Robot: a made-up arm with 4 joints. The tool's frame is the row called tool. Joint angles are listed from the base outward.
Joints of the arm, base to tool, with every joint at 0 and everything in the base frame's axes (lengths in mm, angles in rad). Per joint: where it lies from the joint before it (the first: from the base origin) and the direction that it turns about. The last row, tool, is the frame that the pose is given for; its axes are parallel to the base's.
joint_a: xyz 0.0 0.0 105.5 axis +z
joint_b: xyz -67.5 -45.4 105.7 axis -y
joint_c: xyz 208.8 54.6 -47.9 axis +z
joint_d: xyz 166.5 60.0 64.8 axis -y
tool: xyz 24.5 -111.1 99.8
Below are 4 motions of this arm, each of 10 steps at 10 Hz.
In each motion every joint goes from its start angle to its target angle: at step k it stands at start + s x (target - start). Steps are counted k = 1, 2, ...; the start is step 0. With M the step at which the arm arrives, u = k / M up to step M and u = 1 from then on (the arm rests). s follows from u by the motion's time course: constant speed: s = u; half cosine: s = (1 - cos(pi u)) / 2; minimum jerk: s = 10 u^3 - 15 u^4 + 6 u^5.
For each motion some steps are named. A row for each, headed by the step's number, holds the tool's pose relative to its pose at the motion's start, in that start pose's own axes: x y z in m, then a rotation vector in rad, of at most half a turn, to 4 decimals.
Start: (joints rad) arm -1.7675 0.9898 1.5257 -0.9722
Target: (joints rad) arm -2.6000 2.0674 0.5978 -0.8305
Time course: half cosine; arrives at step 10
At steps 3, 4, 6, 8, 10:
3: -0.0397 -0.0524 0.0055 0.0801 0.0922 -0.3516
4: -0.0733 -0.0722 0.0177 0.1013 0.1399 -0.5889
6: -0.1383 -0.0653 0.0746 0.0435 0.1967 -1.0930
8: -0.1520 -0.0142 0.1410 -0.1134 0.1854 -1.4493
10: -0.1439 0.0133 0.1665 -0.1982 0.1660 -1.5655

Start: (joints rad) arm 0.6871 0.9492 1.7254 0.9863
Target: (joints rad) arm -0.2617 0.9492 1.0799 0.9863
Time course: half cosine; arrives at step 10
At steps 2, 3, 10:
2: -0.0095 -0.0115 -0.0003 -0.0904 0.0731 -0.0707
3: -0.0212 -0.0237 0.0015 -0.1980 0.1587 -0.1478
10: -0.0898 -0.0648 0.0710 -1.0453 0.7973 -0.5293

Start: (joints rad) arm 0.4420 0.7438 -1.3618 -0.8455
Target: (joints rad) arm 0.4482 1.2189 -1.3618 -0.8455
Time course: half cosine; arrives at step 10
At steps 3, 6, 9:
3: -0.0161 -0.0069 0.0123 0.0630 -0.0194 0.0724
6: -0.0497 -0.0286 0.0361 0.2003 -0.0614 0.2298
9: -0.0718 -0.0492 0.0501 0.2989 -0.0912 0.3423

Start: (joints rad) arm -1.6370 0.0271 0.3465 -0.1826
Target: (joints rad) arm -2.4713 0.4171 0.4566 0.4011
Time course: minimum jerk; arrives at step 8
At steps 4, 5, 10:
4: -0.1202 -0.0892 0.0619 -0.1058 -0.4479 -0.3665
5: -0.1802 -0.1045 0.0801 -0.2148 -0.6266 -0.5207
10: -0.2492 -0.1034 0.0957 -0.3975 -0.8170 -0.6902

